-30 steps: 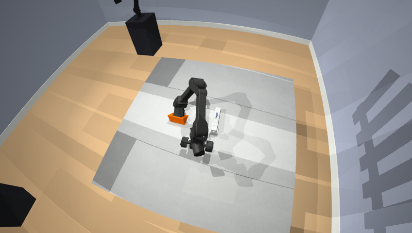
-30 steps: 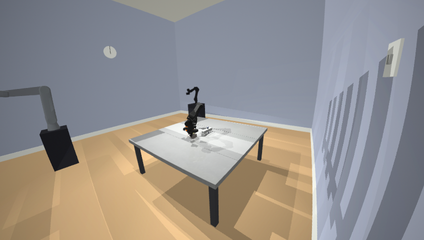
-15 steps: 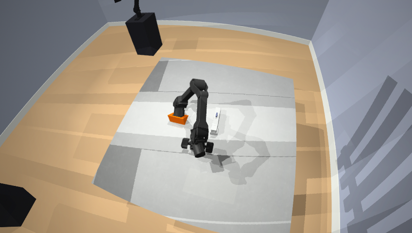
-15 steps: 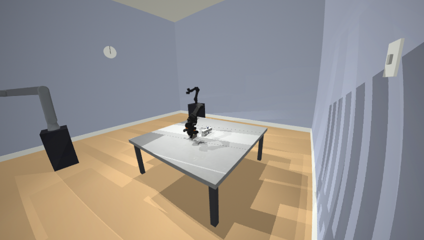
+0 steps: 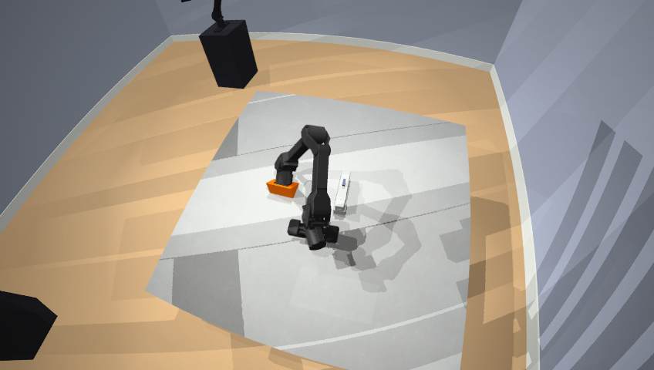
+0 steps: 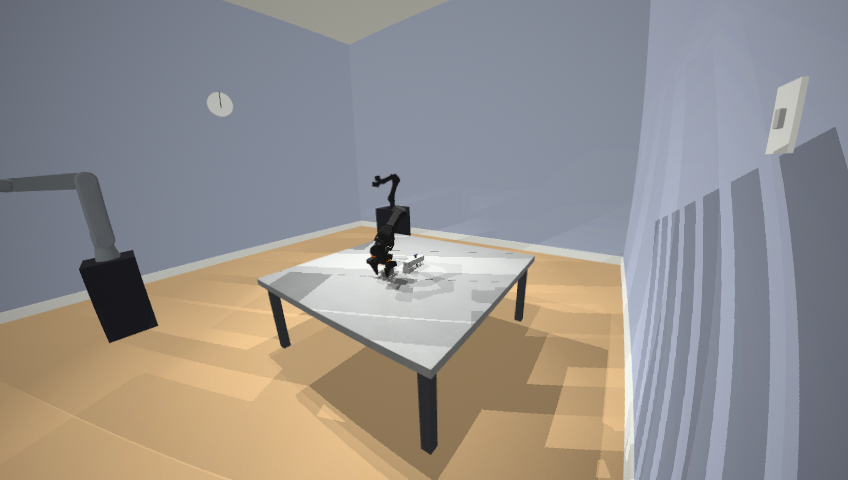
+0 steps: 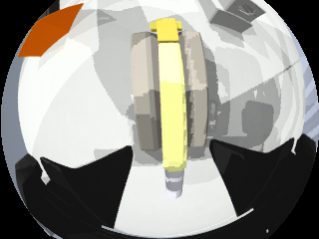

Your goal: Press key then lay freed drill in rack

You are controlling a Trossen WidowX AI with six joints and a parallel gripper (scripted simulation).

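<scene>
Right now my gripper tip is 40 mm to the right of the yellow drill and 30 mm below it. From my gripper tip the other things lie so: rack: 10 mm behind, 50 mm to the left, 10 mm above; then dark blue key: 50 mm ahead, 250 mm to the left, 40 mm above.
</scene>
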